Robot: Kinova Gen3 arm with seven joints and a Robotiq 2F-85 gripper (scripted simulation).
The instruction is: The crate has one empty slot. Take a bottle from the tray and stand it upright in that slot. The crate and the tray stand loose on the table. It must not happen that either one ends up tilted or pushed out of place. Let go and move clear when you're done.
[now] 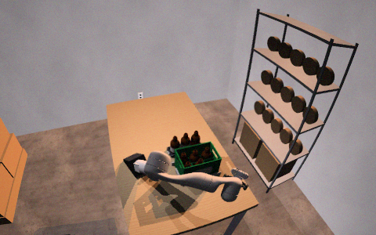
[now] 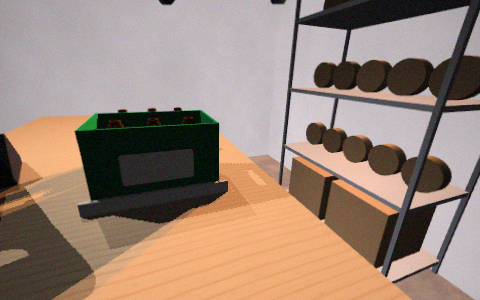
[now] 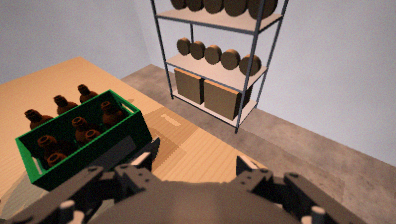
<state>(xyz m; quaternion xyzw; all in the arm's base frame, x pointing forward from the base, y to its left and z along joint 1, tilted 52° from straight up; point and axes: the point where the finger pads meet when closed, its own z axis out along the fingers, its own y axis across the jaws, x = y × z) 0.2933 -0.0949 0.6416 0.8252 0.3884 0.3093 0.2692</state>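
Right now the brown bottle is 7 cm ahead of my hand, 63 cm to the left of it and 25 cm below it. The rest, counted from my hand: green crate (3 cm ahead, 39 cm to the left, 25 cm below); then dark tray (7 cm ahead, 62 cm to the left, 33 cm below).
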